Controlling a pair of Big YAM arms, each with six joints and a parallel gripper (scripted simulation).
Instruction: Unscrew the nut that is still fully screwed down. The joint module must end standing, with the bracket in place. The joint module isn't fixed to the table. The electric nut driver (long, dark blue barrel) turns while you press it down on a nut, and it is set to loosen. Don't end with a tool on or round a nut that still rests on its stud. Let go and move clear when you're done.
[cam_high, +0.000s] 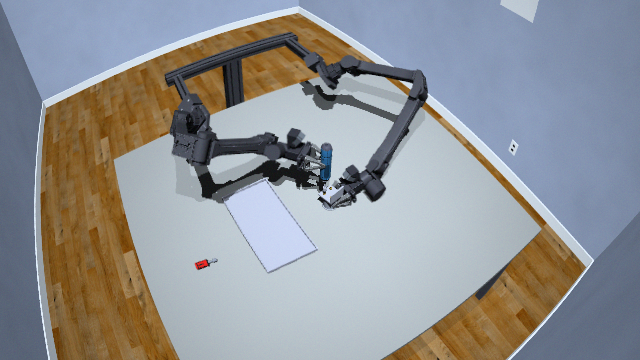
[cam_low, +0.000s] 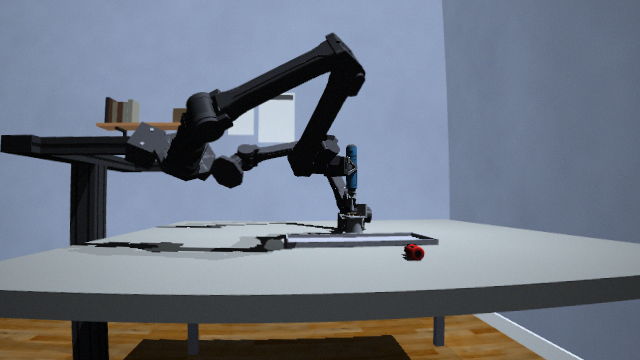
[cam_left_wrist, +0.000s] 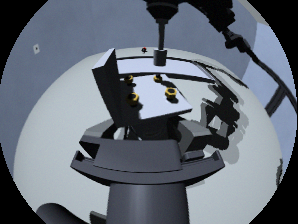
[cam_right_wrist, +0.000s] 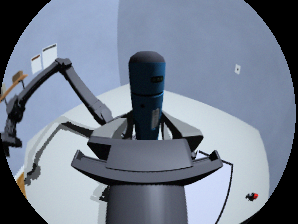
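Now: left hand 50 mm below the bracket. Also, from my left hand: red tool: 590 mm to the right, 30 mm ahead, 10 mm below.
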